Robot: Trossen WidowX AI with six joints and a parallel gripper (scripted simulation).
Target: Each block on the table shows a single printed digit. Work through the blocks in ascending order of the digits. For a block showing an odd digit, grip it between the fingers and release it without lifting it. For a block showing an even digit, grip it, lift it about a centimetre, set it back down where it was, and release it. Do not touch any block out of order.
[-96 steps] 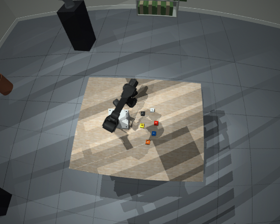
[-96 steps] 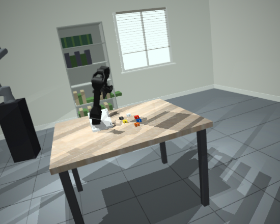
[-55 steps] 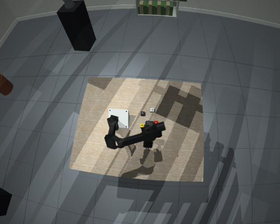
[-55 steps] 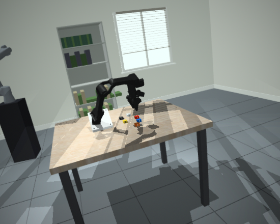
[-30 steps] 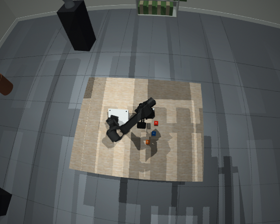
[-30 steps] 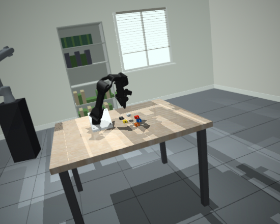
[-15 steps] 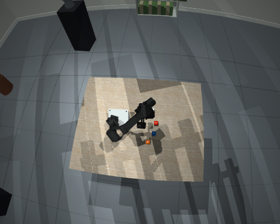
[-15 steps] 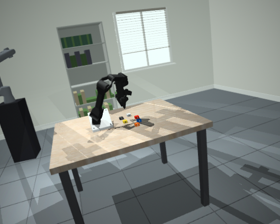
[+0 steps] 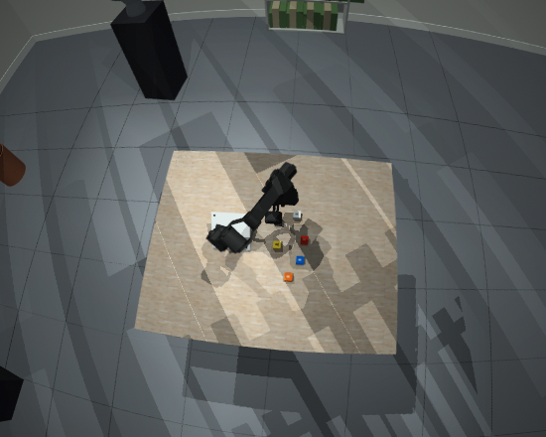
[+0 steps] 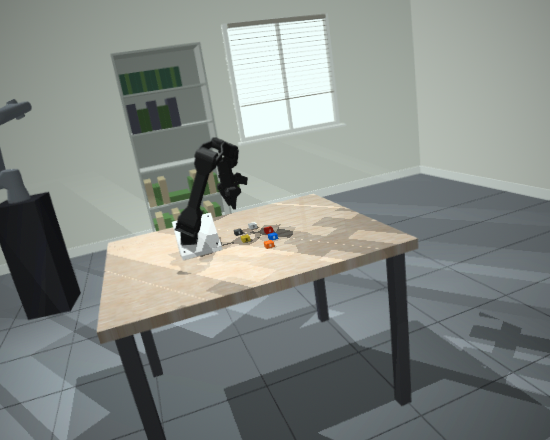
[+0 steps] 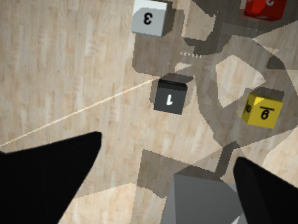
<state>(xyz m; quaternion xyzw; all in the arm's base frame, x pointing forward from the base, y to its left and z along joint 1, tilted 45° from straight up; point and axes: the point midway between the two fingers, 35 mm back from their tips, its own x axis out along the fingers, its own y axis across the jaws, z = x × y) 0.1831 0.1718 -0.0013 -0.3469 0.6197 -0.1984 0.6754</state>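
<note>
Right now my gripper tip is 230 mm to the left of the orange block, 110 mm above it and 100 mm short of it. From my gripper tip the other things lie so: white block (110 mm below, 80 mm ahead, 50 mm to the left); then yellow block (110 mm to the right, 110 mm below, 30 mm ahead); then black block (110 mm below, 10 mm ahead).
</note>
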